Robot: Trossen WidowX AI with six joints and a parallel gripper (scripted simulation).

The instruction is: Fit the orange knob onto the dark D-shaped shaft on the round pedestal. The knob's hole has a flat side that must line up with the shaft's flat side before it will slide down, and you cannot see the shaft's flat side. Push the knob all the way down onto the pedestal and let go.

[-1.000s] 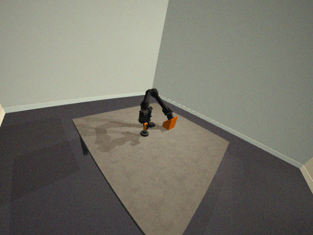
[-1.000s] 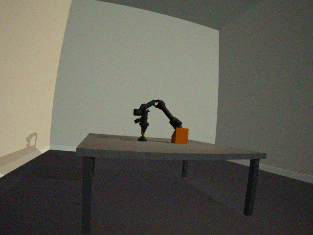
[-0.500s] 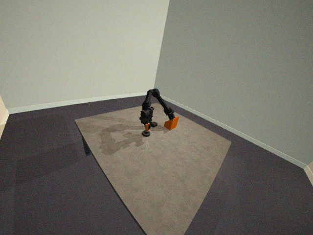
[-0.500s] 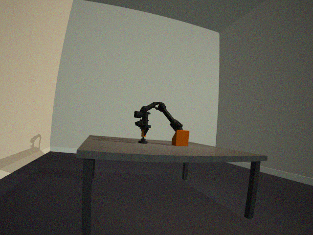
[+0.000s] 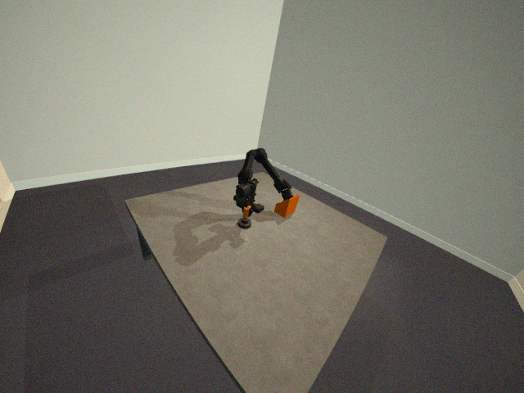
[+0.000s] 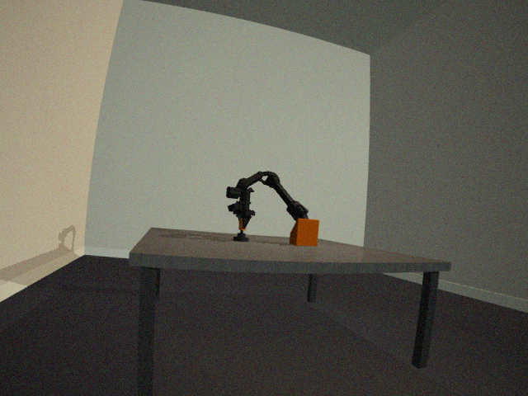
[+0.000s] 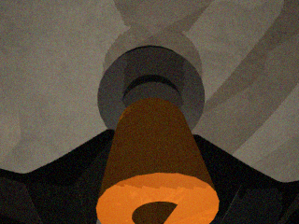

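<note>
Now: gripper tip 2 cm below the orange knob. The rest, counted from my gripper tip: pedestal (4 cm below).
</note>
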